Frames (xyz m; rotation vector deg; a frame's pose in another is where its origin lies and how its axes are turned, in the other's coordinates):
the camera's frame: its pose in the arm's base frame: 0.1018 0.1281 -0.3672 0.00 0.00 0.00
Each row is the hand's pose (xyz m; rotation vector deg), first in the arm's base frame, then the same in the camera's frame.
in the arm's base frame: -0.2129 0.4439 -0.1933 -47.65 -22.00 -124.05
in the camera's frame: -0.3147 0.3158 0.1739 -47.65 -22.00 -124.05
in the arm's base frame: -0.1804 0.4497 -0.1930 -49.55 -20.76 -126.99
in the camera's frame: -0.2822 0.3216 0.1742 -49.55 -20.76 -126.99
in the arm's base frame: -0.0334 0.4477 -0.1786 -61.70 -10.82 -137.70
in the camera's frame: -0.1352 0.3196 0.1886 -61.70 -10.82 -137.70
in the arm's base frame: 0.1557 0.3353 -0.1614 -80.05 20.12 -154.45
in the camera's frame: 0.0539 0.2072 0.2058 -80.05 20.12 -154.45
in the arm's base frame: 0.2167 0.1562 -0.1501 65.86 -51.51 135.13
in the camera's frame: 0.1149 0.0281 0.2171 65.86 -51.51 135.13
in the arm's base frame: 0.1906 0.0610 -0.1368 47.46 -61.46 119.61
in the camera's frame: 0.0888 -0.0671 0.2304 47.46 -61.46 119.61
